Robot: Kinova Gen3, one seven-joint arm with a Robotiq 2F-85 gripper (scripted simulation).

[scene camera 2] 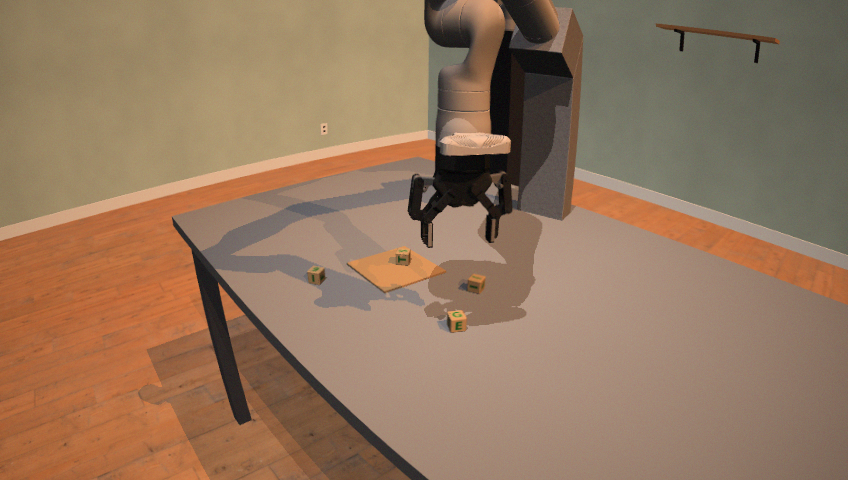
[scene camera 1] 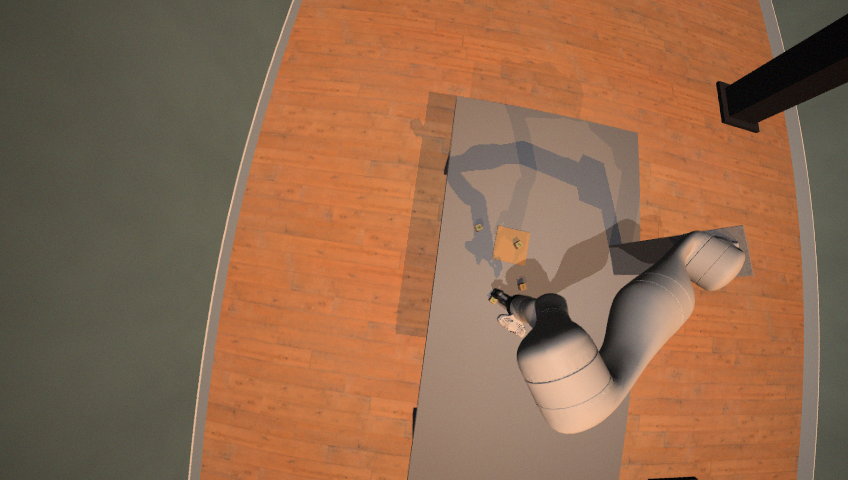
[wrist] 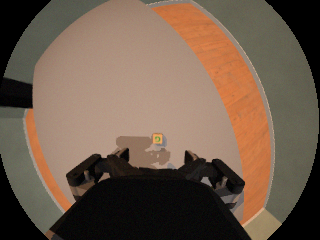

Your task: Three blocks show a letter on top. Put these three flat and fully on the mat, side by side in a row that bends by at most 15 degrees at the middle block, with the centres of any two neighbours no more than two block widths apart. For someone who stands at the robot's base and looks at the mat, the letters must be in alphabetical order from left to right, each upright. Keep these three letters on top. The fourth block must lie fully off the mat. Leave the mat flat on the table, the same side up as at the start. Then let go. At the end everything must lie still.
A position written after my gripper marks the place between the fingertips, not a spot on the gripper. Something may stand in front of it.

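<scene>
Scene camera 2 shows my gripper [scene camera 2: 459,243] and a tan mat [scene camera 2: 381,270]. The mat also appears at [scene camera 1: 504,250], and my gripper at [wrist: 156,156].
</scene>
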